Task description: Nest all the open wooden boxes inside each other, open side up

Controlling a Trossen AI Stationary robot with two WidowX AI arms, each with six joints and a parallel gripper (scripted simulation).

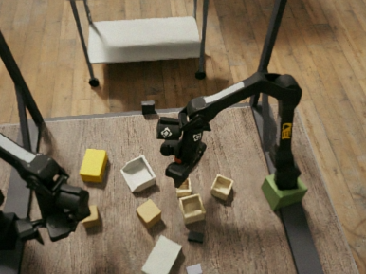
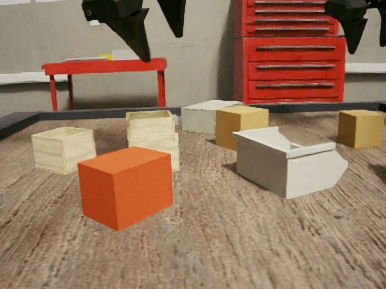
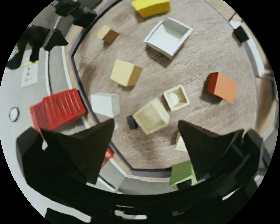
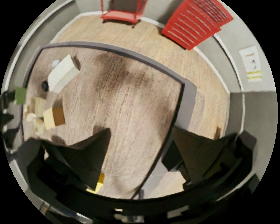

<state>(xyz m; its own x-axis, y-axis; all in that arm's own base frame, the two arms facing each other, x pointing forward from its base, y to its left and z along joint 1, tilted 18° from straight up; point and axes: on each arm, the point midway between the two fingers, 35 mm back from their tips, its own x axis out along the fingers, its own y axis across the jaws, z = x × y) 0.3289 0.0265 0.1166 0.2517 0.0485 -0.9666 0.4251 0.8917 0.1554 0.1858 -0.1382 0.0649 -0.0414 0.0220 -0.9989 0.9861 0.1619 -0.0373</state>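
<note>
The orange cube is 160 mm below my left hand, 160 mm behind it and 40 mm to the left of it. The rest, counted from my left hand: small tan cube: 310 mm to the right, 160 mm below, 30 mm ahead; white slab: 210 mm ahead, 160 mm below, 100 mm to the right; white tray: 160 mm below, 150 mm to the right, 100 mm behind.
Right now the small tan cube is 16 cm below my right hand, 9 cm behind it and 7 cm to the left of it. Also, from my right hand: orange cube 41 cm to the left, 28 cm behind, 15 cm below; then white slab 28 cm to the left, 16 cm below, 8 cm ahead; then white tray 23 cm to the left, 22 cm behind, 15 cm below.
</note>
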